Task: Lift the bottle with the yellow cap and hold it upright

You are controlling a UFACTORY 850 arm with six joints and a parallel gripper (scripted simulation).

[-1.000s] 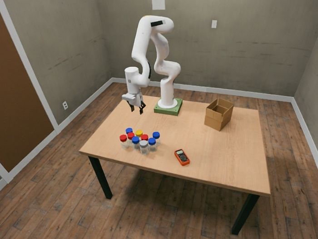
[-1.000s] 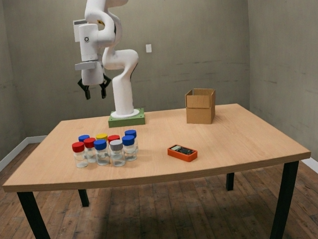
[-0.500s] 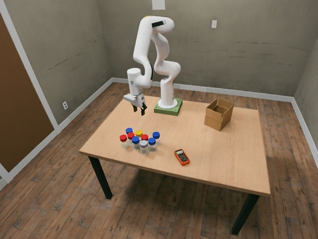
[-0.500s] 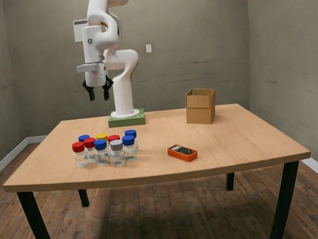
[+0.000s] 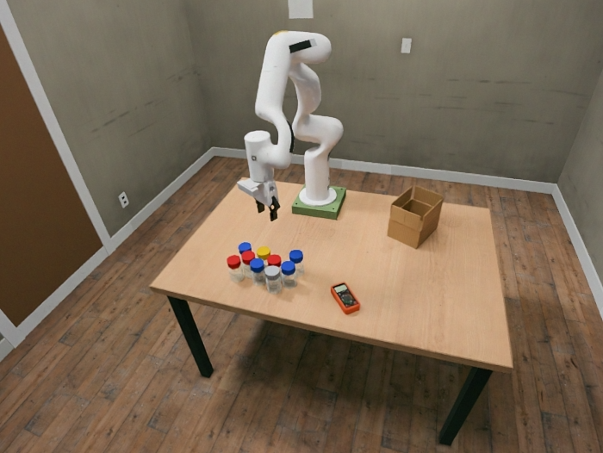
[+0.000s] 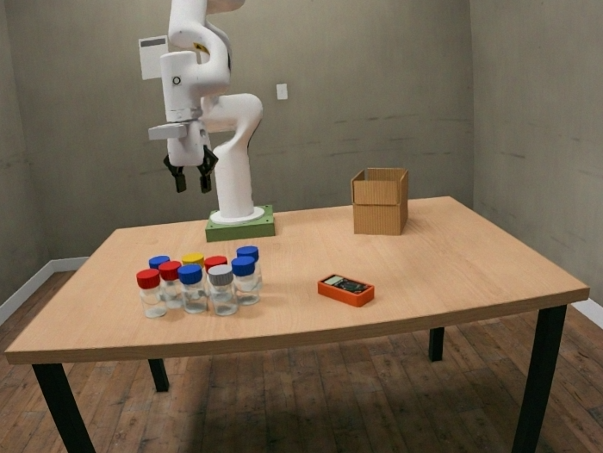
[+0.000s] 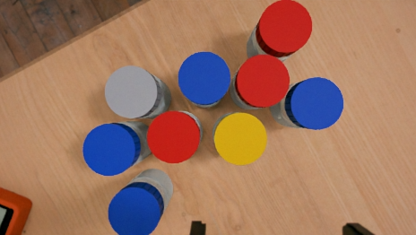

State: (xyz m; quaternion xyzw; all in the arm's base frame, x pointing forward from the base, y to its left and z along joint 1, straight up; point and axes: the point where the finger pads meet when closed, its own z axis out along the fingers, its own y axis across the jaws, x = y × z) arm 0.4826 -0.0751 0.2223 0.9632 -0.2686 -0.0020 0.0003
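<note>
The yellow-capped bottle lies 22 cm below my hand, 4 cm ahead of it and 2 cm to the right of it. From my hand the other things lie so: orange multimeter 33 cm to the left, 25 cm below, 13 cm ahead; grey-capped bottle 22 cm below, 14 cm ahead, 5 cm to the left.
</note>
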